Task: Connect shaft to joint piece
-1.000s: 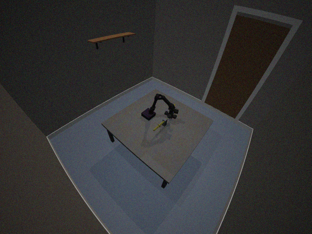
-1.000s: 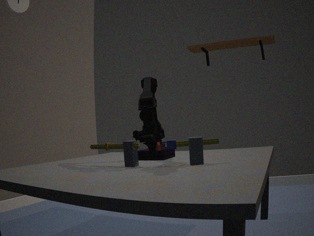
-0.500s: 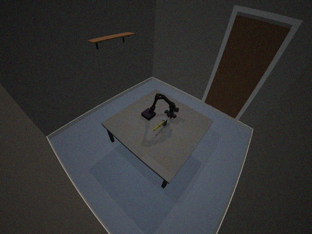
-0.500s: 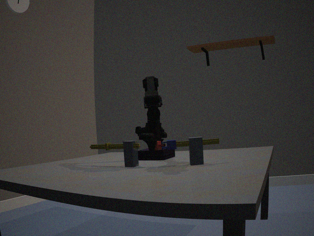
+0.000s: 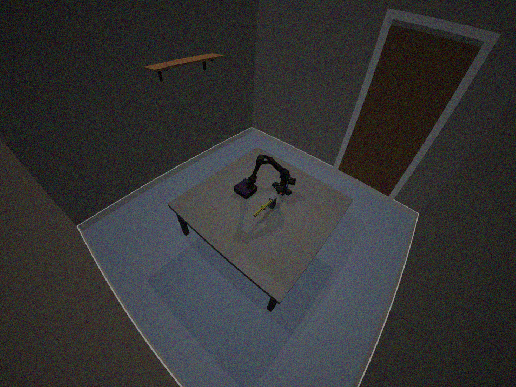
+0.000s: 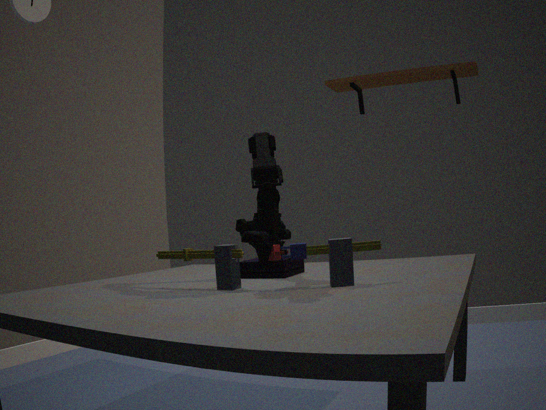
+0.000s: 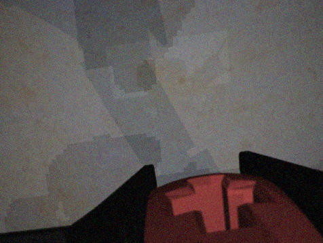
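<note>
Right now the red joint piece is 20 mm to the left of my gripper tip and 40 mm above it.
</note>
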